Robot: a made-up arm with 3 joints. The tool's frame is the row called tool.
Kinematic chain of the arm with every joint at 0, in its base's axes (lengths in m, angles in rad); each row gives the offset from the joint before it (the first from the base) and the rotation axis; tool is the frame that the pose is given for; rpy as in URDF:
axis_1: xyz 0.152 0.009 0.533 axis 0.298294 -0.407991 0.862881
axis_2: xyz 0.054 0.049 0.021 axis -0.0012 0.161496 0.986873
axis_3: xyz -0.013 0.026 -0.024 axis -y
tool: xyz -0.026 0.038 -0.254 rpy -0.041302 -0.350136 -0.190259
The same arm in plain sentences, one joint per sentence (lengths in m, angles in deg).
The arm has three revolute joints in a row. What follows holds with every joint at zero, and every direction is one of the base frame's. Joint 1 sits 0.152 m along +x and 0.009 m along +y and 0.533 m along +z from the base frame's origin and turns about the direction (0.298294, -0.407991, 0.862881). Joint 2 sits 0.054 m along +x and 0.049 m along +y and 0.021 m along +z from joint 1 and turns about the direction (-0.0012, 0.161496, 0.986873). Joint 3 sits 0.013 m along -x and 0.026 m along +y and 0.024 m along -z from joint 2 and turns about -y. The tool frame, which is the frame that the pose is given for, sits 0.026 m along -x and 0.038 m along +y and 0.254 m along -z from joint 3; its axes are the base frame's turned by roll -2.37, pitch -20.06 and yaw -10.9 deg (as in URDF: about the fixed x, then y, then z).
